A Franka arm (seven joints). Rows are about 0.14 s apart.
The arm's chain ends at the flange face. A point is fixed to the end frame.
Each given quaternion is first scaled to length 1.
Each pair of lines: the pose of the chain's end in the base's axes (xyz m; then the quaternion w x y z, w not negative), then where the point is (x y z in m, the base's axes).
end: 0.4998 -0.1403 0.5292 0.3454 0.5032 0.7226 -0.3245
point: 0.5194 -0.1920 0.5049
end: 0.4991 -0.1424 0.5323 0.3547 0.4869 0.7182 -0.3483
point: 0.5188 -0.1953 0.5107
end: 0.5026 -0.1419 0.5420 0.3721 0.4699 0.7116 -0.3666
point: 0.5232 -0.1956 0.5236
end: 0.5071 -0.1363 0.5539 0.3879 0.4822 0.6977 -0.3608
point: 0.5278 -0.1905 0.5369
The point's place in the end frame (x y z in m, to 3 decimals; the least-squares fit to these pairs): -0.011 0.007 0.059
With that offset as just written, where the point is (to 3 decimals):
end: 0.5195 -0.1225 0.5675 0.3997 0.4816 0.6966 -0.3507
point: 0.541 -0.176 0.551
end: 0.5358 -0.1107 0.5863 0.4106 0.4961 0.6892 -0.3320
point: 0.558 -0.164 0.570
